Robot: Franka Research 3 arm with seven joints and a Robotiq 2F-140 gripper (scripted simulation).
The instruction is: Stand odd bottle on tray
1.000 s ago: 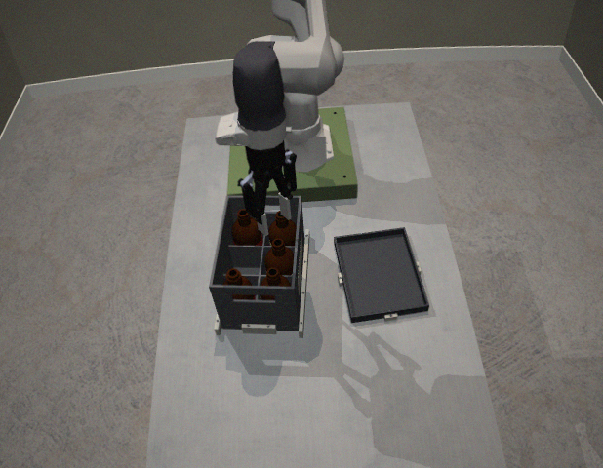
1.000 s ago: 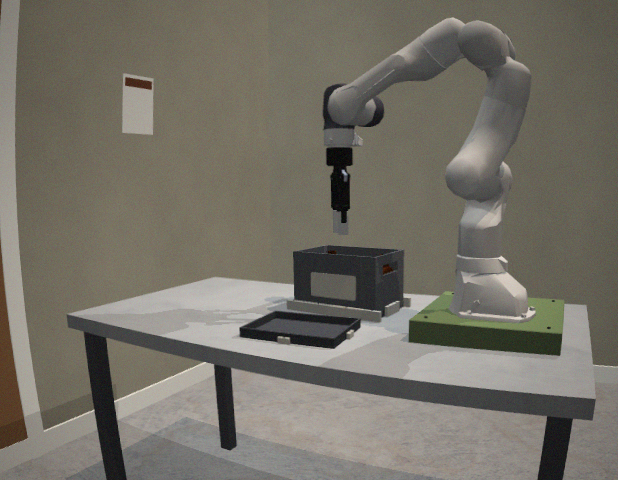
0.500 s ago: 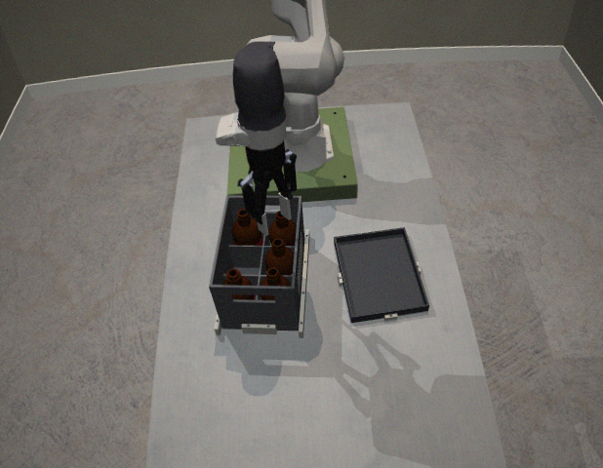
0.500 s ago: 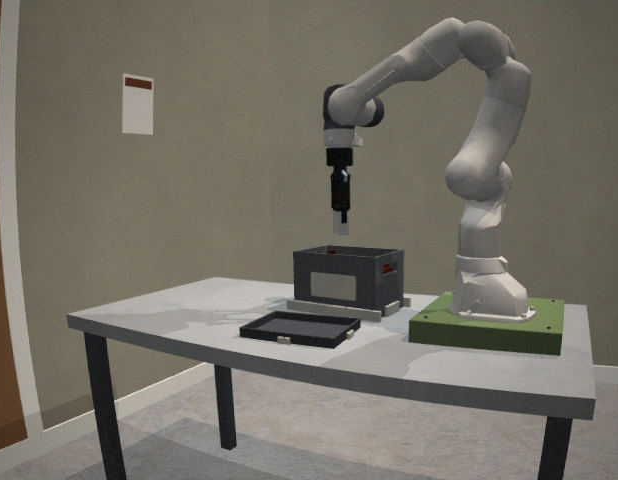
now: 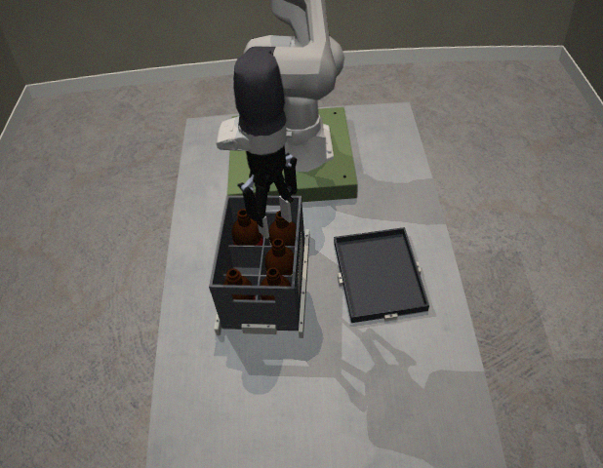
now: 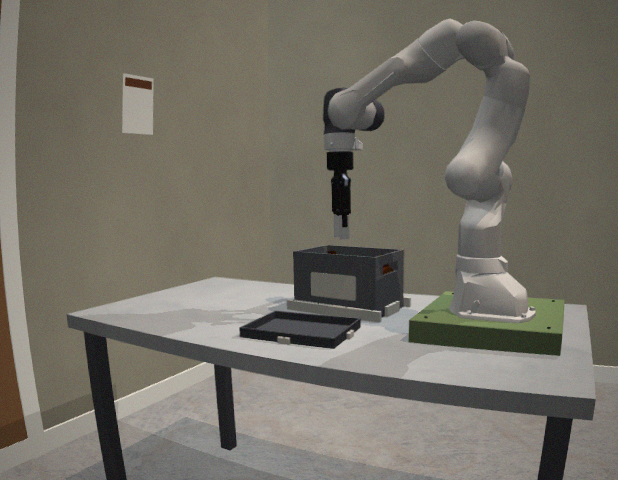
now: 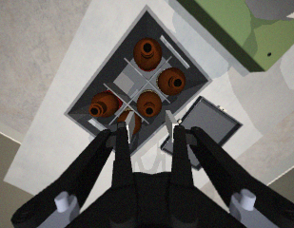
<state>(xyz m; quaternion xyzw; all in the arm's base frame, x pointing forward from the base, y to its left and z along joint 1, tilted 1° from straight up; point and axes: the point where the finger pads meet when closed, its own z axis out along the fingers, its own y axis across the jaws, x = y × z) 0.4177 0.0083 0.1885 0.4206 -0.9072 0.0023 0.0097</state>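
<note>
Right now the dark grey crate is 40 mm to the right of my hand and 160 mm below it. Round my hand: black tray (50 mm behind, 240 mm to the left, 230 mm below); then glass bottle (100 mm ahead, 80 mm to the right, 160 mm below); then brown bottle (80 mm behind, 100 mm to the right, 160 mm below).
</note>
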